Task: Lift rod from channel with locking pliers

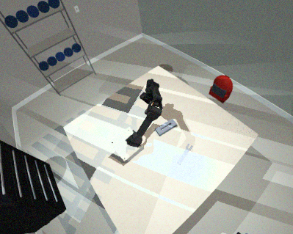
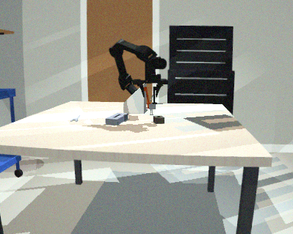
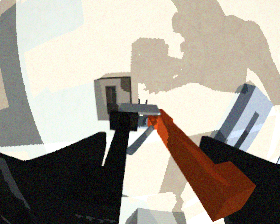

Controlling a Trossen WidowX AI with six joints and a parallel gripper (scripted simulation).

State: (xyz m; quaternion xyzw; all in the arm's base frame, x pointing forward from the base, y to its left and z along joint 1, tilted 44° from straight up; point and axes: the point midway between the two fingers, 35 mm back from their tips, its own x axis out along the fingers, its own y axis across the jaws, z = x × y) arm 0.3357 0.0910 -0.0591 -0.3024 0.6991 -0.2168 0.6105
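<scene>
Now: gripper tip 30 mm past the grey channel block, 190 mm to the left of it and 130 mm above it. From my gripper tip the other things lie so: holster (10 mm behind, 50 mm to the left, 130 mm below); then flat forked metal piece (70 mm behind, 450 mm to the right, 140 mm below).
</scene>
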